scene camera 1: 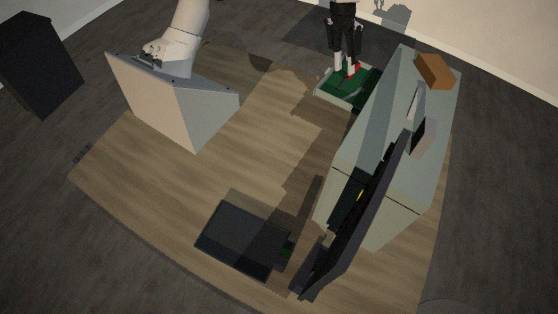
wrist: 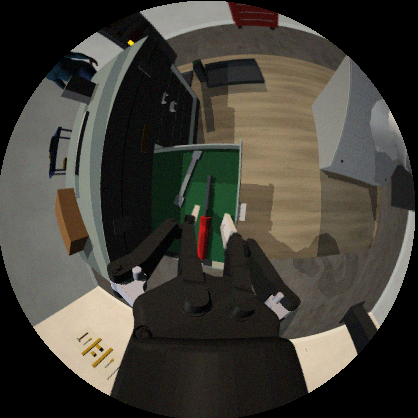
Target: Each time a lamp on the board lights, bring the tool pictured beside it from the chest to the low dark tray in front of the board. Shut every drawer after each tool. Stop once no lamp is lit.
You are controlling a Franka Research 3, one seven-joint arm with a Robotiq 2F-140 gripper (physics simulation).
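The chest (scene camera 1: 435, 170) (wrist: 120, 125) has one green-lined drawer (scene camera 1: 334, 101) (wrist: 240, 170) pulled out. In it lie a red-handled screwdriver (scene camera 1: 354, 71) (wrist: 203, 240) with a dark shaft and a grey wrench (scene camera 1: 356, 93) (wrist: 189, 177), which is nearer the chest. My gripper (scene camera 1: 345, 70) (wrist: 209, 216) is partly open, pointing down at the drawer, with its pale fingertips on either side of the screwdriver's handle and nothing gripped. The low dark tray (scene camera 1: 235, 230) (wrist: 235, 71) stands in front of the board (scene camera 1: 345, 235); no tool shows in it. A yellow lamp (scene camera 1: 360, 195) (wrist: 131, 43) is lit on the board; its picture cannot be read.
A brown box (scene camera 1: 434, 71) (wrist: 71, 220) and a small box with a dark face (scene camera 1: 424, 139) stand on the chest. A large pale slanted block (scene camera 1: 155, 100) (wrist: 340, 120) stands across the table from the chest. A dark cabinet (scene camera 1: 40, 65) stands on the floor.
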